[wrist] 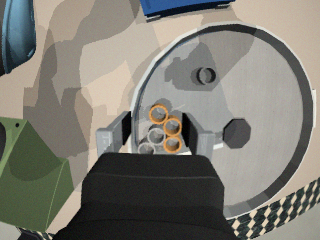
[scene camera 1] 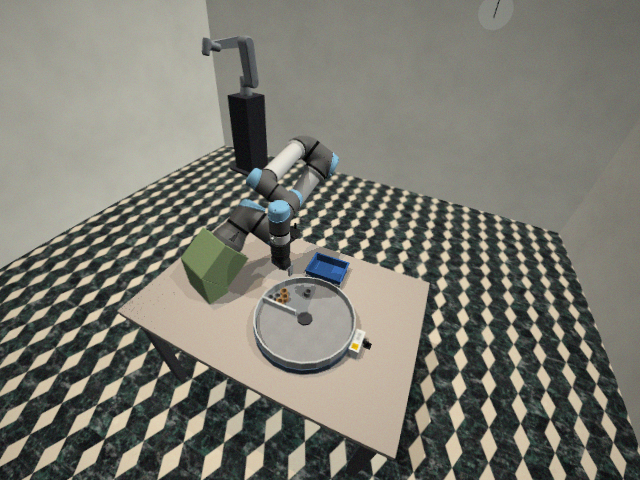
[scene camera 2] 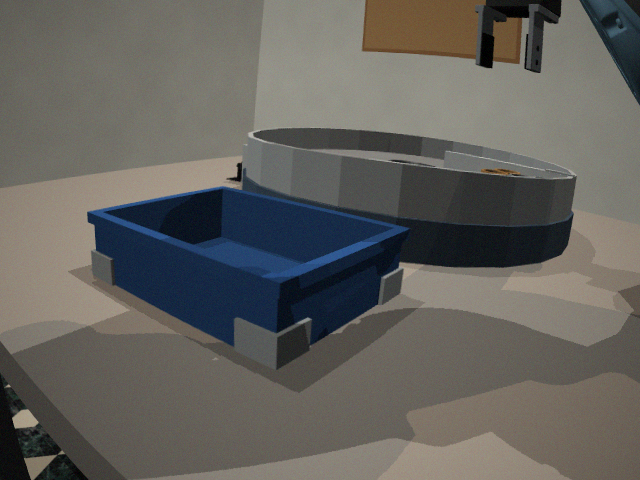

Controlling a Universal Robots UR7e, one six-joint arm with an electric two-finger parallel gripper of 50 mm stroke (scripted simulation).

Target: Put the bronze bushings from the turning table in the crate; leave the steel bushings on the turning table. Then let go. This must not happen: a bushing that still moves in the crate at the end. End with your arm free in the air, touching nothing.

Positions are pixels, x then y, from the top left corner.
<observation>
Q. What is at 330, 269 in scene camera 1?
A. A blue crate.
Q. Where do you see a blue crate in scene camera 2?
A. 270, 277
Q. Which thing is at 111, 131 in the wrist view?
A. My gripper.
</observation>
